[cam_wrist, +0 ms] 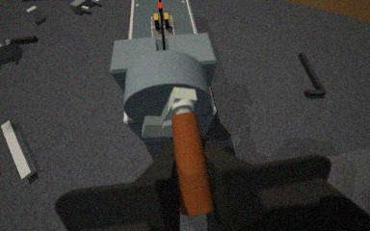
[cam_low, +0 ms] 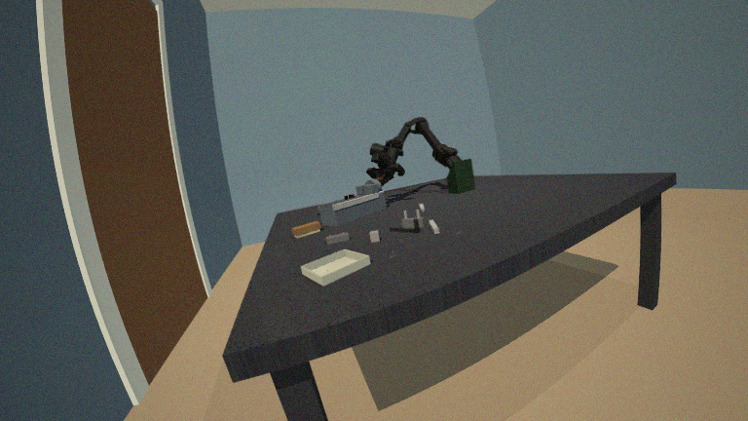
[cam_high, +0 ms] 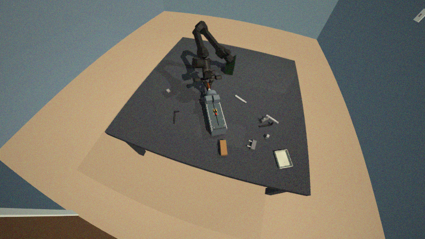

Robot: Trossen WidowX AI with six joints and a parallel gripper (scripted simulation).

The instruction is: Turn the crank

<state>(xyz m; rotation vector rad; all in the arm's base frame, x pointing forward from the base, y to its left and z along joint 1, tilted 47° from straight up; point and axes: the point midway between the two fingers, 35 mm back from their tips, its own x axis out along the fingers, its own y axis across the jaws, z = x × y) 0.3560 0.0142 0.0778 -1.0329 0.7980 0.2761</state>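
The crank lies 20 mm above my gripper tip. Round my gripper tip: orange crank handle: 30 mm above, 10 mm to the right, 10 mm behind; red pointer: 150 mm ahead, 120 mm to the left; orange block: 310 mm ahead, 230 mm to the left, 70 mm below.
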